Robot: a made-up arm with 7 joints.
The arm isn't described. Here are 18 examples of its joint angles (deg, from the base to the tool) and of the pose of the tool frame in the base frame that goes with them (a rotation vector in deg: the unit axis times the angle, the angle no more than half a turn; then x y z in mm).
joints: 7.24 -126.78 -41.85 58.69 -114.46 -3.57 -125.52
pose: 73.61 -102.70 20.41 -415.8 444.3 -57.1
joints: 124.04 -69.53 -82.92 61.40 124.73 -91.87 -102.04
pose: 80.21 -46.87 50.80 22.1 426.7 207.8
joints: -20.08 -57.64 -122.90 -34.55 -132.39 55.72 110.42
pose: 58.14 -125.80 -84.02 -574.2 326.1 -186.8
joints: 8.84 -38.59 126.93 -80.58 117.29 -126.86 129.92
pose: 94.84 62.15 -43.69 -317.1 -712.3 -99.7
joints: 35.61 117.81 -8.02 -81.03 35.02 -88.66 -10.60
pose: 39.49 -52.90 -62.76 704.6 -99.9 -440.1
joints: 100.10 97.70 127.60 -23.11 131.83 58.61 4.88
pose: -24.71 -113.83 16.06 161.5 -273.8 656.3
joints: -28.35 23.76 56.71 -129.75 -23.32 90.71 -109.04
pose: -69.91 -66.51 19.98 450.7 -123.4 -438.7
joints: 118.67 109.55 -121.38 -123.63 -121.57 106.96 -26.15
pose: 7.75 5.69 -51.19 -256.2 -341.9 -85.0
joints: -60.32 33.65 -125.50 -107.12 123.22 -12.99 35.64
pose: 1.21 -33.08 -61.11 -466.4 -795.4 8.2
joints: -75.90 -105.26 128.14 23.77 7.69 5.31 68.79
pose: -27.83 -42.60 25.51 48.4 -452.0 839.1
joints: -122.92 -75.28 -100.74 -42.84 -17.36 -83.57 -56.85
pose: 29.20 85.72 -22.42 -173.3 616.6 460.1
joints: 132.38 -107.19 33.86 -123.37 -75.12 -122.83 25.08
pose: -156.51 -34.32 -8.28 294.0 328.3 452.2
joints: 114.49 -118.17 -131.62 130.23 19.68 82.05 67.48
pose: -17.78 53.27 -124.29 -218.5 552.9 609.7
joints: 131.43 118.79 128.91 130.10 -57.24 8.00 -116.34
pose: -10.44 -66.66 -19.28 63.1 482.4 123.5
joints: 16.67 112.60 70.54 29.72 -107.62 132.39 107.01
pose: -71.51 -22.41 55.11 -40.2 526.7 468.6
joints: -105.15 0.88 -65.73 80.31 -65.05 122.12 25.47
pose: -87.87 -32.71 -27.12 -464.4 -424.3 1036.8
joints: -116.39 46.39 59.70 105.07 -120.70 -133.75 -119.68
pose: 106.46 46.92 -125.86 20.8 -346.9 -200.0
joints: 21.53 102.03 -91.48 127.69 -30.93 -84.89 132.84
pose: 4.22 27.40 8.88 586.4 -498.7 406.8
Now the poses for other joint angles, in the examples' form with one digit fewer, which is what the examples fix.
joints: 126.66 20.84 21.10 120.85 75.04 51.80 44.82
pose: 147.3 4.3 5.4 175 365 143
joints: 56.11 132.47 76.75 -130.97 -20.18 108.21 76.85
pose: -3.2 -73.7 -160.4 -15 839 -116
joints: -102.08 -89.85 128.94 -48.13 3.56 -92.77 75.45
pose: -51.3 144.7 37.4 483 -419 103
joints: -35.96 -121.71 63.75 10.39 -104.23 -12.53 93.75
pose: -69.8 -14.9 44.9 -346 167 692
